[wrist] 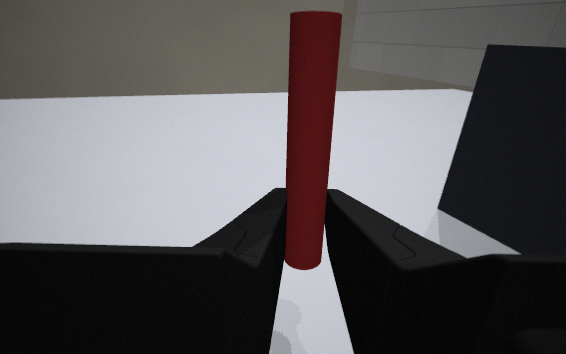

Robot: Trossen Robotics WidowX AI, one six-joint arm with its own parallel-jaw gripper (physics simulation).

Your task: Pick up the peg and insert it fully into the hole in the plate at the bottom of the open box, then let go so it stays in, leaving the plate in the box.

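Observation:
A red cylindrical peg stands lengthwise in the middle of the wrist view. My gripper is shut on it, with one black finger on each side of its lower part. The peg's longer part reaches up past the fingertips, and its near end shows between the fingers. A dark, flat-sided object, which looks like an outer wall of the box, shows in part at the right edge, apart from the peg. The inside of the box, the plate and its hole do not show.
A white table top stretches behind and below the fingers. Its far edge runs across the upper part of the view. A brownish wall or floor lies beyond, with a grey panelled surface at the upper right. Faint shadows lie below the peg.

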